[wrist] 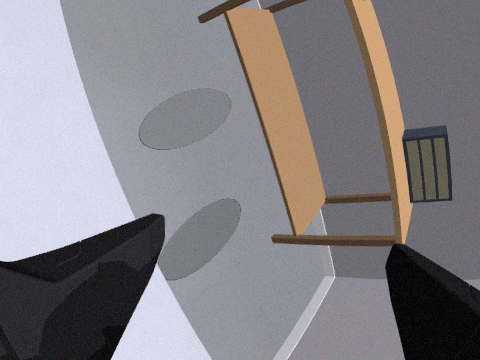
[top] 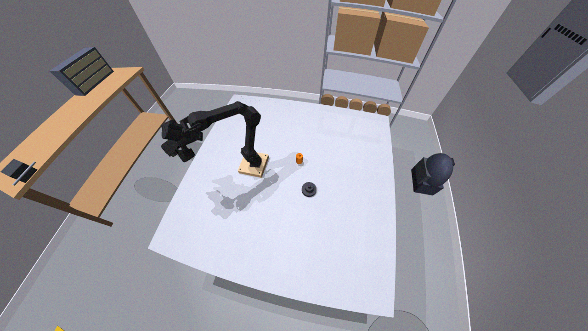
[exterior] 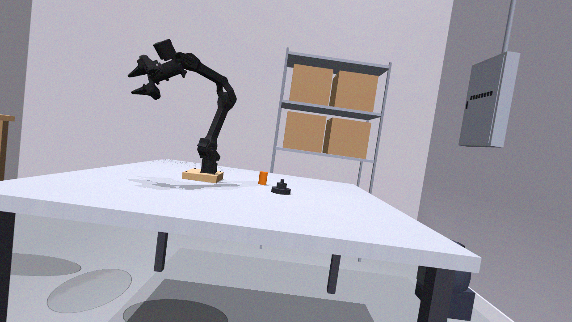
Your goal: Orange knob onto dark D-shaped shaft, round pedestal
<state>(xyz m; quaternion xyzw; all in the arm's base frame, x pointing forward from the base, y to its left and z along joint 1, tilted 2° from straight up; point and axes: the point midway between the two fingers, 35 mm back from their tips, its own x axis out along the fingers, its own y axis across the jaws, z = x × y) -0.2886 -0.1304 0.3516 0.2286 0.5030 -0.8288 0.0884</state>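
The orange knob is 59 cm ahead of my gripper tip, 19 cm to the left of it and 33 cm below it. Round my gripper tip: dark round pedestal 65 cm ahead, 33 cm below.
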